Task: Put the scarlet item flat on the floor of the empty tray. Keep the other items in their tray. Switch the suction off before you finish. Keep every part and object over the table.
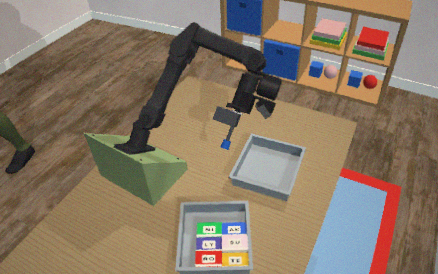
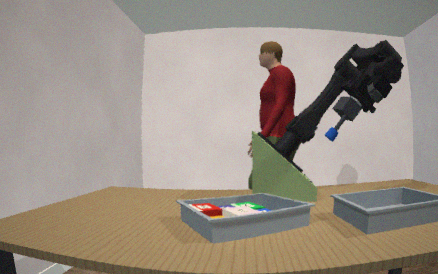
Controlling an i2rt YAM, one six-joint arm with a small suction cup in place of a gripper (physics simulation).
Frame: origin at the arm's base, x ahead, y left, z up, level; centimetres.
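Seen in the pictures: hand, its tool point: (image 1: 224, 148) (image 2: 328, 138); arm's base, origin of its link: (image 1: 135, 149) (image 2: 279, 153).
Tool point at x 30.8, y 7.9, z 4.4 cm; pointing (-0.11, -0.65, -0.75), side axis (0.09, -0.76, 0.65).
Pixels of each thing's top centre, then the offset from my tool point to it. Level surfaces: height alone.
- scarlet item, centre of its top: (image 2: 203, 206) (image 1: 208, 258) dx +7.7, dy -31.2, dz -14.5 cm
- full grey tray, centre of its top: (image 2: 242, 203) (image 1: 214, 233) dx +5.8, dy -22.7, dz -14.4 cm
- yellow-orange block, centre of its top: (image 1: 235, 260) dx +14.9, dy -28.0, dz -16.0 cm
- purple block, centre of its top: (image 1: 209, 244) dx +5.6, dy -26.4, dz -15.5 cm
- pale pink block, centre of its top: (image 2: 241, 210) (image 1: 234, 242) dx +12.8, dy -23.2, dz -14.4 cm
- green block, centre of its top: (image 2: 246, 205) (image 1: 209, 229) dx +3.5, dy -21.6, dz -15.3 cm
- blue block, centre of its top: (image 1: 234, 229) dx +10.7, dy -18.4, dz -15.6 cm
- empty grey tray, centre of its top: (image 2: 389, 196) (image 1: 269, 161) dx +12.3, dy +12.7, dz -14.4 cm
- wooden table, height of its surface: dz -19.4 cm
The scarlet item (image 1: 200, 261) (image 2: 212, 210), a red block with a white label, lies at the near left of the item group in the full grey tray (image 1: 215, 204) (image 2: 265, 226). Beside it lie a yellow-orange block (image 1: 242, 256), a purple block (image 1: 200, 245), a pale pink block (image 1: 241, 240) (image 2: 239, 212), a green block (image 1: 201, 226) (image 2: 251, 205) and a blue block (image 1: 242, 226). The empty grey tray (image 1: 270, 164) (image 2: 405, 217) stands apart from it. My suction gripper (image 1: 225, 144) (image 2: 331, 134) has a blue cup, holds nothing and hangs above the table, left of the empty tray.
The green wedge base (image 1: 127, 172) (image 2: 280, 177) carries the arm on the wooden table (image 1: 135, 215) (image 2: 115, 225). A shelf unit (image 1: 303, 42) stands behind the table. A red-edged blue mat (image 1: 350, 220) lies on the floor at the right. A person (image 2: 277, 100) stands behind the arm.
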